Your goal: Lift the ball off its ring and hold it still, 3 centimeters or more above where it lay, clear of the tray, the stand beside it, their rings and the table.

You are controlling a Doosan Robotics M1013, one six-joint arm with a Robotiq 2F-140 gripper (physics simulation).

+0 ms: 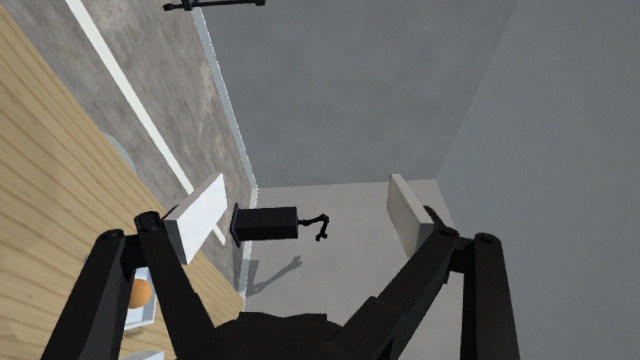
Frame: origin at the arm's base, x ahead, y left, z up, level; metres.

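Where they show: gripper, fingertip midpoint: point(305, 190).
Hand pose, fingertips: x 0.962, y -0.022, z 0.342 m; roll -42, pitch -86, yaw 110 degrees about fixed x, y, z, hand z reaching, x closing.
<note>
After its pixels a point has its place.
My gripper point(305, 190) @(x 0.962, y -0.022, z 0.342 m) is open, its two pale finger pads wide apart with no object between them. An orange ball point(140, 293) @(x 0.629, y -0.088, z 0.005 m) shows at the lower left, seen through the gap between the bars of the left finger. It is in or over a white tray point(147, 320) @(x 0.516, y -0.075, z -0.034 m) on the wooden table, away from the fingertips. The gripper's black linkage hides part of the ball and of the tray. The ring under the ball cannot be made out.
The wooden table point(45, 150) @(x 0.893, y -0.195, z -0.057 m) runs down the left side. A pale object point(145, 355) @(x 0.513, y -0.007, z -0.014 m) shows in part at the bottom left edge. Beyond the table are a floor with a white line, a black pedestal point(267, 223) with a small arm on it, and grey walls.
</note>
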